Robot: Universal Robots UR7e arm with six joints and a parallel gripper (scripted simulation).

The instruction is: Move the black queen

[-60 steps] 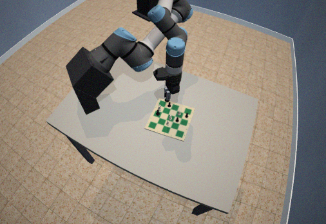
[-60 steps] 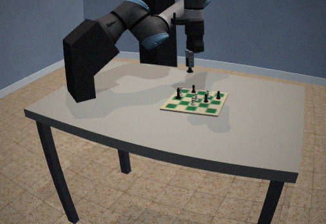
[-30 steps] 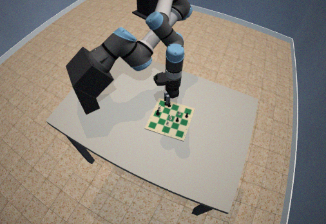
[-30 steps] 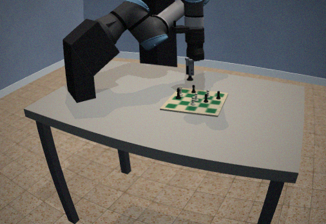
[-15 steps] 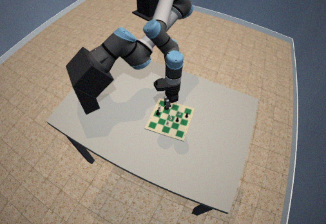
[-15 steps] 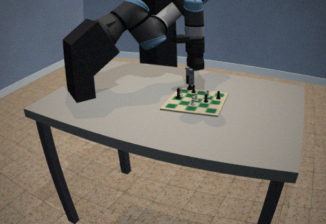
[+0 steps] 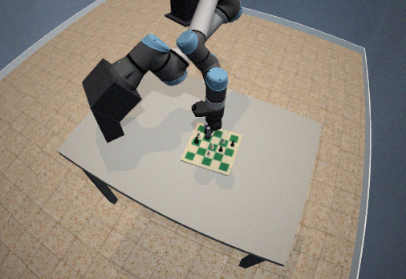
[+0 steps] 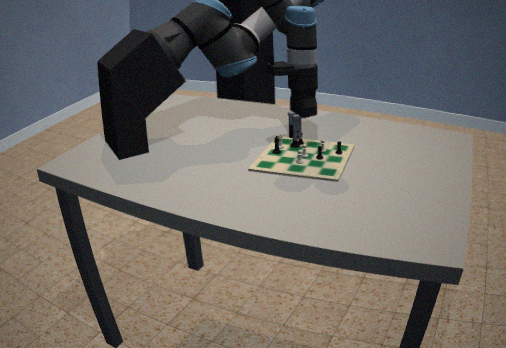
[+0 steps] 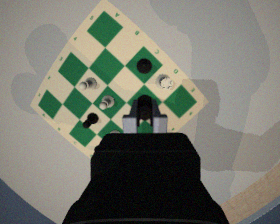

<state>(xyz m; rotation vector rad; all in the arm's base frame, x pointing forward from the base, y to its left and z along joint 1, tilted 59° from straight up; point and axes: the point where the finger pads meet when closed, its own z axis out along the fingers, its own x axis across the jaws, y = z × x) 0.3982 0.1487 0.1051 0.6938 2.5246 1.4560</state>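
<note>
Right now the black queen is 10 mm below my hand. From my hand the other things lie so: green-and-cream chessboard 50 mm ahead, 20 mm to the right, 50 mm below.
</note>
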